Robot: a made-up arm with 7 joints. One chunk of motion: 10 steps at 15 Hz.
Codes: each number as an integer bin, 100 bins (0 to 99) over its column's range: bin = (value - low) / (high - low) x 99, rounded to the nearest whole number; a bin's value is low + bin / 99 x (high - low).
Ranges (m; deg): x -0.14..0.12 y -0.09..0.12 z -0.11..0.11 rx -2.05..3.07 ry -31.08..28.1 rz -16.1..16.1
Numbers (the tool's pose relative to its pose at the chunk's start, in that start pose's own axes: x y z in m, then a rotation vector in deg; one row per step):
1: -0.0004 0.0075 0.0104 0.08 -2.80 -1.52
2: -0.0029 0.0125 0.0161 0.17 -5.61 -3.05
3: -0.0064 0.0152 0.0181 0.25 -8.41 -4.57
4: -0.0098 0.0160 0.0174 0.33 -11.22 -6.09
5: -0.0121 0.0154 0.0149 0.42 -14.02 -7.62
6: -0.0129 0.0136 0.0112 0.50 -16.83 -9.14
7: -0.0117 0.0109 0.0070 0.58 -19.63 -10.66
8: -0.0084 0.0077 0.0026 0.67 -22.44 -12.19
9: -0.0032 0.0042 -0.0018 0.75 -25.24 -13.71
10: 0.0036 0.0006 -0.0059 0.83 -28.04 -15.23
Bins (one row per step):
1: 53 46 54 41 47 45
2: 52 48 57 43 43 40
3: 51 50 58 44 38 35
4: 50 50 57 46 33 31
5: 49 50 56 48 29 26
6: 48 49 55 49 24 21
7: 49 48 53 51 19 17
8: 50 46 51 53 14 12
9: 52 44 49 54 10 7
10: 55 43 47 56 5 3

